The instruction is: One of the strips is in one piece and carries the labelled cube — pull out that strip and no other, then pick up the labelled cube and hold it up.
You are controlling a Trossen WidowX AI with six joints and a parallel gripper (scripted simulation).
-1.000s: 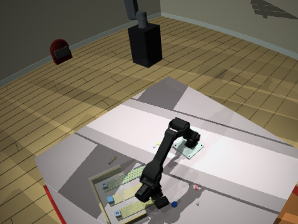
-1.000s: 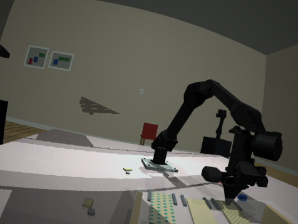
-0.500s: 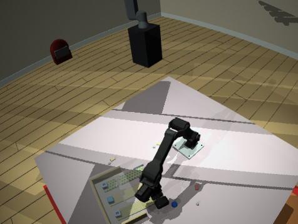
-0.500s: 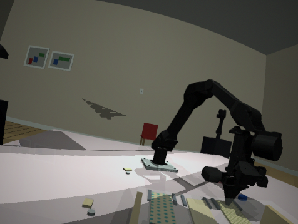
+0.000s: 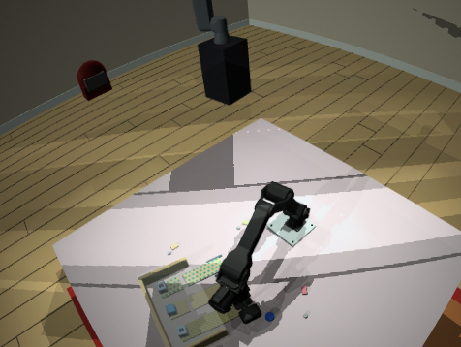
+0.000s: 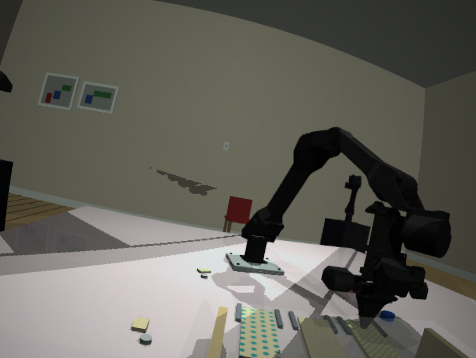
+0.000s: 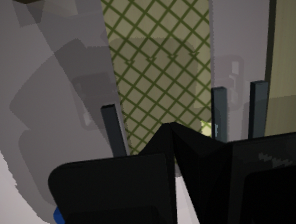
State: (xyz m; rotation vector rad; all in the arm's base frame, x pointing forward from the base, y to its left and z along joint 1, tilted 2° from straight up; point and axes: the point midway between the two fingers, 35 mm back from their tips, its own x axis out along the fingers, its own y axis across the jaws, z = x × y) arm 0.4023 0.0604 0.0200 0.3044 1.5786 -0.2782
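The blue disc lies 100 mm to the left of my gripper tip and 30 mm behind it.
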